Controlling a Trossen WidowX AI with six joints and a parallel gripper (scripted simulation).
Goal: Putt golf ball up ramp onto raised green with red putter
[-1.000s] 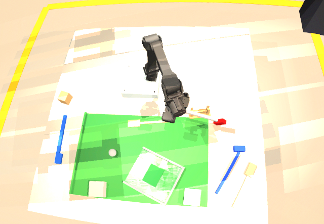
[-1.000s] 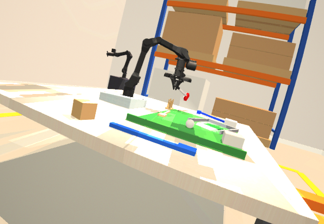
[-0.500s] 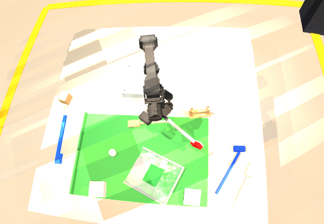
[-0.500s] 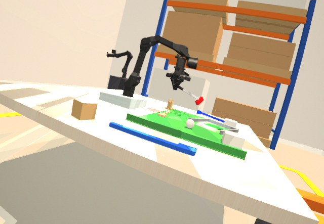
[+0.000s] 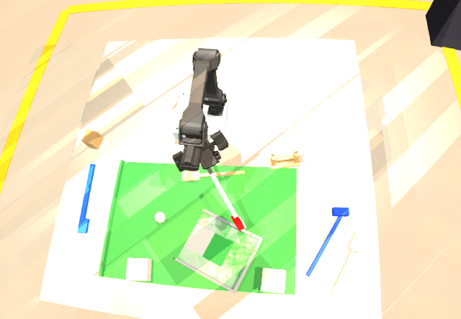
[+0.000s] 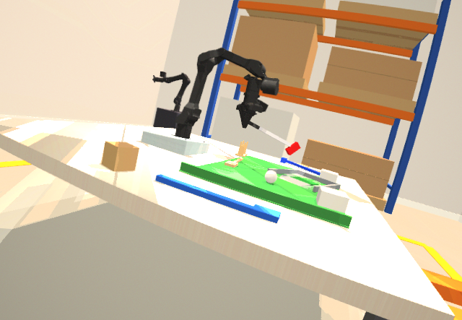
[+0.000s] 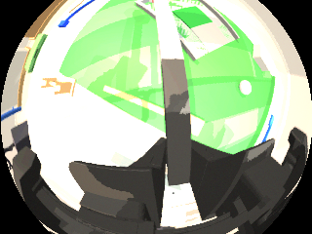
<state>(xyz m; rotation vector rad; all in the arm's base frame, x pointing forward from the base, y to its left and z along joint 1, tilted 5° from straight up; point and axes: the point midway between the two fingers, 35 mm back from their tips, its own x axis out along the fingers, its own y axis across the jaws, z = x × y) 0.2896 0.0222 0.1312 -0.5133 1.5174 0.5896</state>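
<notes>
Right now my gripper tip is 10 cm short of the red putter, 9 cm to the right of it and 1 cm above it. The rest, counted from my gripper tip: white golf ball: 21 cm ahead, 15 cm to the right, 13 cm below; then tan cube: 55 cm to the right, 13 cm below, 7 cm behind; then wooden stand: 28 cm to the left, 12 cm below, 10 cm behind.
</notes>
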